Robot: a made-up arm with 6 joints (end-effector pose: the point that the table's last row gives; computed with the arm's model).
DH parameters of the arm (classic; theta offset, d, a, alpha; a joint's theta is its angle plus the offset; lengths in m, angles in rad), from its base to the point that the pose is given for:
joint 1: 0 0.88 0.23 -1.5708
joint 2: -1.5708 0 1.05 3.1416
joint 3: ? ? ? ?
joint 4: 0 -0.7 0 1.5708
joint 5: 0 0 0 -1.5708
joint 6: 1.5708 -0.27 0 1.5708
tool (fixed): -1.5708 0 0 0
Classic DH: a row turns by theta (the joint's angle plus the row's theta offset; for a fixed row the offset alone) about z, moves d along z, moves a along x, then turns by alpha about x.
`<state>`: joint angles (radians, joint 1 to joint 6).
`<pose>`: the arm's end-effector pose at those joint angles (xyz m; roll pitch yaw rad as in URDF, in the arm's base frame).
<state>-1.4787 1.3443 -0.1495 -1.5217 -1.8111 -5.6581</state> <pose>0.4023 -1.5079 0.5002 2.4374 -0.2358 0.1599</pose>
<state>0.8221 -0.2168 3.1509 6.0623 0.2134 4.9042</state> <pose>-0.5807 -0.6434 1.3913 -1.5250 0.4340 -2.2683</pose>
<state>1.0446 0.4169 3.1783 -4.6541 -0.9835 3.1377</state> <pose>0.0778 -0.3128 1.9110 -1.9174 -0.1613 -1.0961</pose>
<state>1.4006 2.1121 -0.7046 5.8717 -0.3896 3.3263</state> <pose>0.0069 0.2825 -0.1120 0.2043 -0.0346 -1.8936</pose>
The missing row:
joint 3: 0 0 0.25 -1.5708
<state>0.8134 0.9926 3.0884 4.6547 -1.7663 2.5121</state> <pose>0.1893 0.5851 1.8812 -3.0477 0.1977 2.3348</pose>
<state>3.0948 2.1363 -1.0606 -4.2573 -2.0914 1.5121</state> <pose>-0.5218 0.2351 -0.0038 0.2464 0.4205 2.0720</pose>
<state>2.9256 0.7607 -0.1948 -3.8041 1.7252 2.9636</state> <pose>-1.3698 0.1325 1.1257 2.9349 0.3301 -0.9137</pose>
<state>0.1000 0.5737 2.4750 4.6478 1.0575 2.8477</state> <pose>0.3295 -0.2028 2.4732 0.6727 -0.5038 -1.5923</pose>
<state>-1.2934 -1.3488 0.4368 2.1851 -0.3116 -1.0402</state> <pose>-0.4181 1.2213 1.9827 1.4363 -1.1024 2.4365</pose>
